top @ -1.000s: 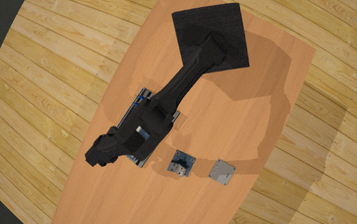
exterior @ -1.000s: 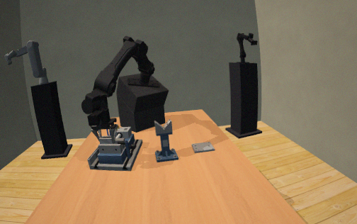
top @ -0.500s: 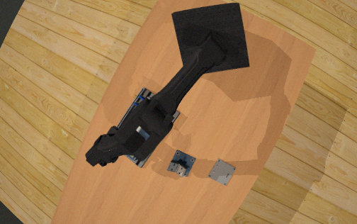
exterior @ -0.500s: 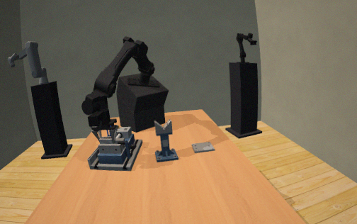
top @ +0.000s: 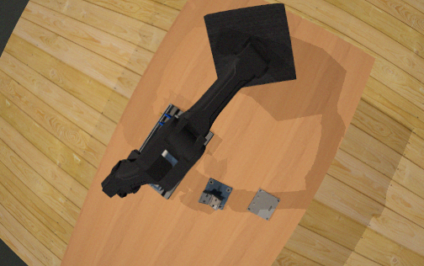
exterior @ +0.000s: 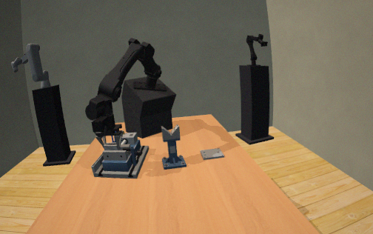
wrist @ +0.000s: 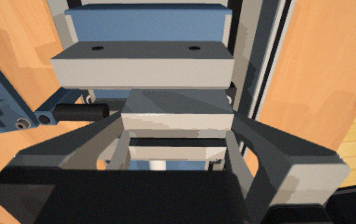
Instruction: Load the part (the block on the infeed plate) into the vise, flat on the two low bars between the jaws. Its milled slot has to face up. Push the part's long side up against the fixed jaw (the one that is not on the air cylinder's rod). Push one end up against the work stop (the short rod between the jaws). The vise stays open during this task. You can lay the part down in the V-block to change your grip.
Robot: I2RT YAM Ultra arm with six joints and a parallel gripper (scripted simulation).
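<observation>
The part is 10 mm above my hand. Round my hand: black rod: 60 mm to the left, 20 mm ahead; then moving jaw: 30 mm to the left, 20 mm below, 20 mm behind; then fixed jaw: 40 mm ahead, 20 mm below, 10 mm to the left.
</observation>
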